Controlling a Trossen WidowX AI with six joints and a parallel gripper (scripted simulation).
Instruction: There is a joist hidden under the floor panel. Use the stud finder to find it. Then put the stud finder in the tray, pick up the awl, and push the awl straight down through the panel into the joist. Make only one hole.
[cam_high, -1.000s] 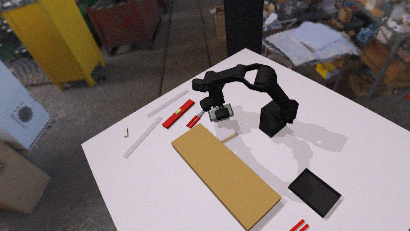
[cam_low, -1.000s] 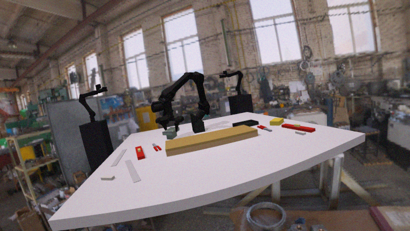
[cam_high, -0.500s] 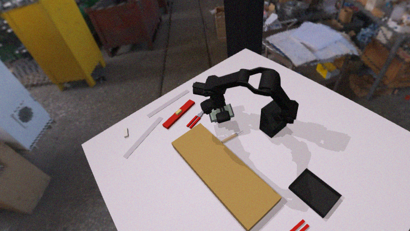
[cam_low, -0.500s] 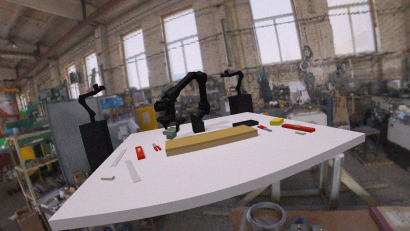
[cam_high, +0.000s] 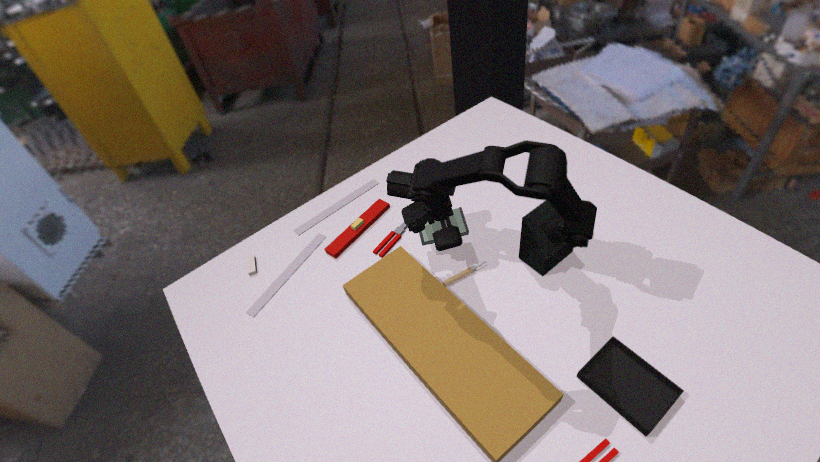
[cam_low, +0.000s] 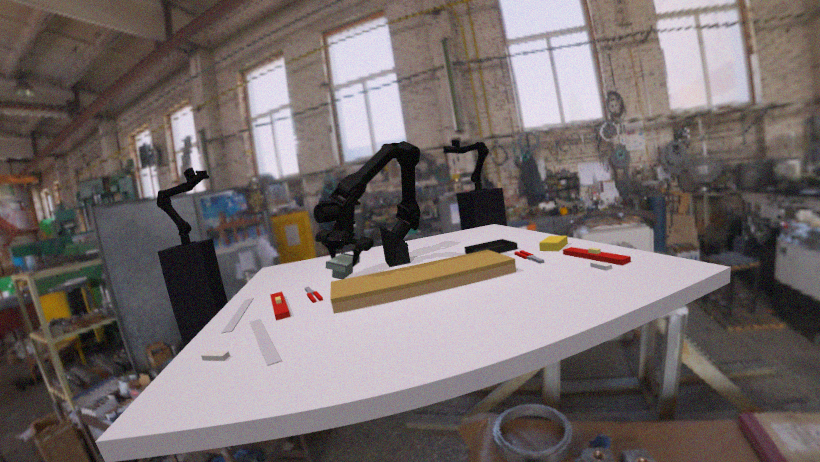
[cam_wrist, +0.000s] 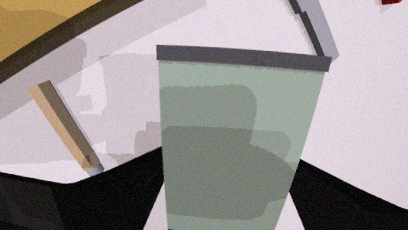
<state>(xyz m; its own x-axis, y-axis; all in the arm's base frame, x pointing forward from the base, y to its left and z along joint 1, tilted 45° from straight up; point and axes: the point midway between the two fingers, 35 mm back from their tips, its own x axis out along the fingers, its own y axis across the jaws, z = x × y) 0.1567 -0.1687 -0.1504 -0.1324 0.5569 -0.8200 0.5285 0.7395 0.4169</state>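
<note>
Now: gripper tip 1 cm past the stud finder and 2 cm above it. Round my gripper tip: yellow block 19 cm ahead, 71 cm to the left, 5 cm below; black tray 3 cm ahead, 54 cm to the left, 5 cm below; awl 3 cm ahead, 11 cm to the left, 6 cm below.
</note>
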